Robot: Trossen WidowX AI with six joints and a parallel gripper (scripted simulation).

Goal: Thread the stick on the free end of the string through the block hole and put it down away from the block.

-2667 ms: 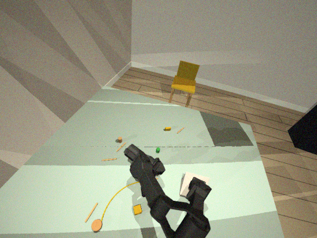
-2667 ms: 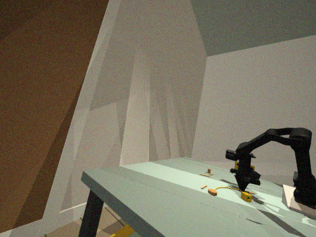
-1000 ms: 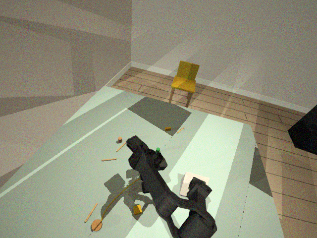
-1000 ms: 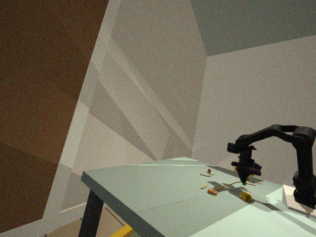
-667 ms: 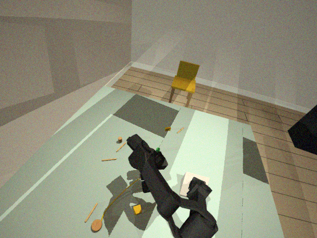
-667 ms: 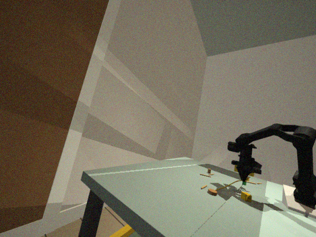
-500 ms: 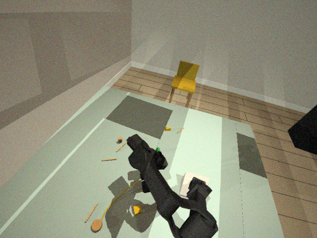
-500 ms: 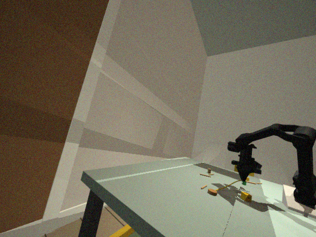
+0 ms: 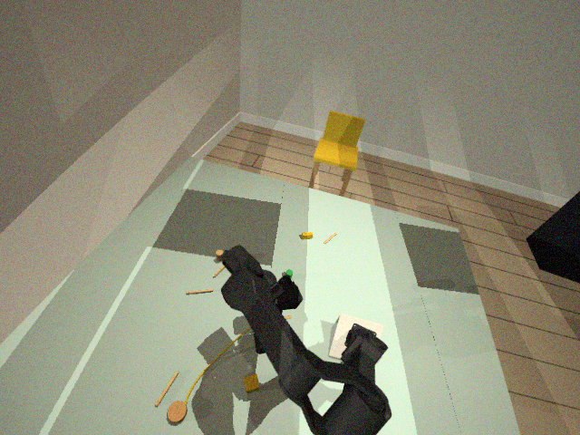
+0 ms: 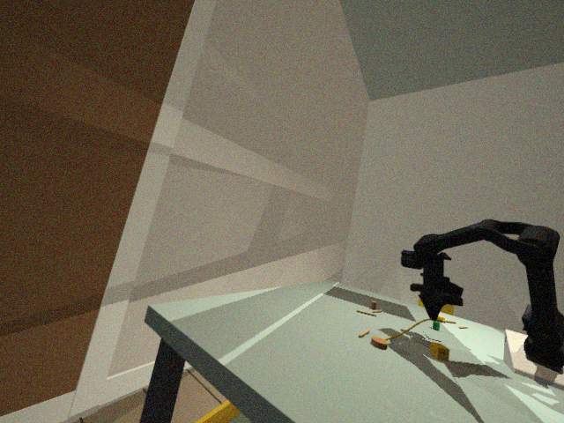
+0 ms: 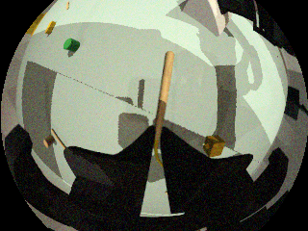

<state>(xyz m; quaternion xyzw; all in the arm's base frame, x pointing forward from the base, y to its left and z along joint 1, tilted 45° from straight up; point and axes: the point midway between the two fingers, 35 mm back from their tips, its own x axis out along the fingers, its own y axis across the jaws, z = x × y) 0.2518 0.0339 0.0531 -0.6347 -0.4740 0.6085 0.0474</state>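
Now: the round wooden button 10 cm ahead of my gripper tip, 24 cm to the left of it and 6 cm below it. From my gripper tip the other things lie so: thin wooden stick: 1 cm behind, 1 cm to the right; then green cylinder: 19 cm to the right, 5 cm below; then small brown cylinder: 23 cm ahead, 16 cm to the right, 5 cm below.
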